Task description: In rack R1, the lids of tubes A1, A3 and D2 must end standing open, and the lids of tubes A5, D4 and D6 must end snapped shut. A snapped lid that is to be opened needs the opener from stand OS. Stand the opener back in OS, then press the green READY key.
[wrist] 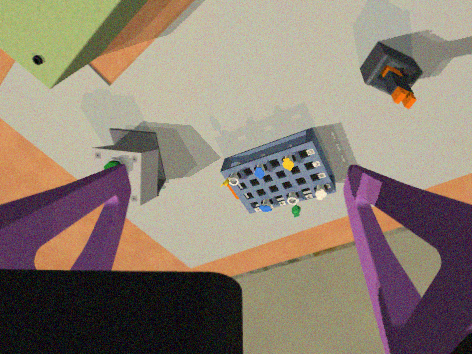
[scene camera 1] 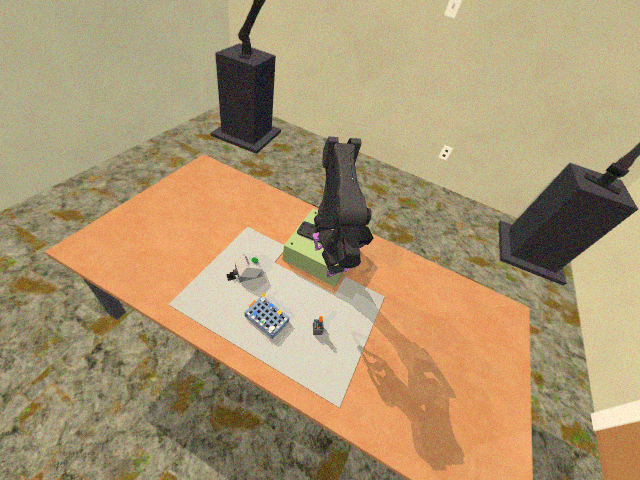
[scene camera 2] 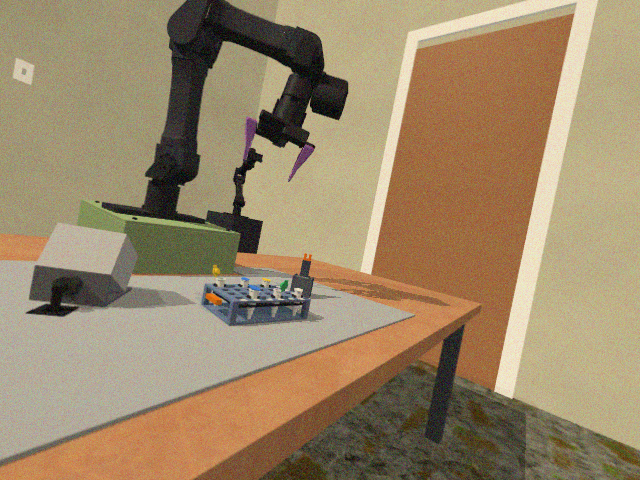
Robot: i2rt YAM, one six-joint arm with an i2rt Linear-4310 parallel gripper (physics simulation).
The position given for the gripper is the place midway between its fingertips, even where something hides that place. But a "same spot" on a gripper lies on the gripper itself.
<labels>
The gripper shows in the wrist view, in scene camera 1 (322,263) and in scene camera 2. One and the same spot on the gripper: (wrist: 89,301) is (scene camera 2: 268,139).
</labels>
